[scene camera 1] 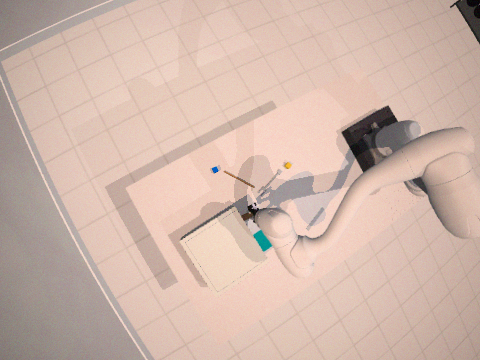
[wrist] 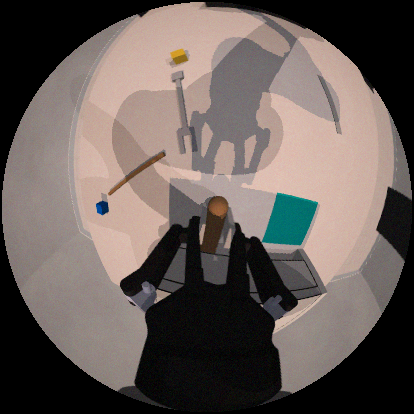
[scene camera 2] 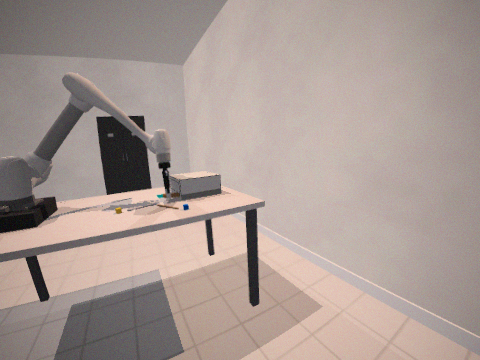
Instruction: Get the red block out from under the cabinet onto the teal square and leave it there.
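Where they show: gripper, fingertip midpoint: (scene camera 1: 250, 213) (wrist: 215, 212) (scene camera 2: 168, 198); arm's base, link origin: (scene camera 1: 380, 145) (scene camera 2: 19, 206).
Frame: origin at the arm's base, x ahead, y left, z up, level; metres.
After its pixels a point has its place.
The pale box-shaped cabinet (scene camera 1: 222, 250) {x 1.034, y 0.131, z 0.051 m} (scene camera 2: 204, 184) {x 1.069, y -0.002, z -0.002 m} (wrist: 295, 275) {x 0.869, y 0.210, z 0.000 m} stands on the table. The teal square (scene camera 1: 262, 240) {x 0.826, y 0.198, z -0.084 m} (scene camera 2: 160, 196) {x 0.779, y 0.177, z -0.083 m} (wrist: 290, 220) {x 0.805, y 0.191, z -0.084 m} lies flat beside its near side. My gripper (scene camera 1: 253, 207) {x 0.830, y 0.044, z -0.073 m} (scene camera 2: 167, 196) {x 0.830, y 0.044, z -0.073 m} (wrist: 215, 212) {x 0.830, y 0.044, z -0.073 m} is low over the table at the cabinet's edge, to one side of the teal square. It is shut on the brown handle (scene camera 1: 247, 216) {x 0.855, y 0.049, z -0.042 m} (wrist: 212, 237) {x 0.859, y 0.051, z -0.043 m} of a tool. The handle points toward the cabinet; the tool's far part is hidden by the cabinet and the gripper. The red block does not show in any view.
A blue block (scene camera 1: 215, 169) {x 0.907, y -0.225, z -0.059 m} (scene camera 2: 186, 207) {x 0.909, y -0.238, z -0.071 m} (wrist: 102, 207) {x 0.902, y -0.213, z -0.064 m} lies near a thin brown stick (scene camera 1: 239, 179) {x 0.813, y -0.134, z -0.077 m} (wrist: 137, 172) {x 0.801, y -0.115, z -0.078 m}. A grey forked tool (scene camera 1: 270, 181) {x 0.666, y -0.062, z -0.079 m} (wrist: 182, 105) {x 0.667, y -0.056, z -0.079 m} lies near a yellow block (scene camera 1: 288, 165) {x 0.547, y -0.102, z -0.059 m} (scene camera 2: 118, 210) {x 0.547, y -0.115, z -0.067 m} (wrist: 179, 56) {x 0.555, y -0.094, z -0.063 m}. A thin grey strip (scene camera 1: 315, 219) {x 0.515, y 0.223, z -0.083 m} (wrist: 331, 105) {x 0.525, y 0.221, z -0.083 m} lies on the table's other side.
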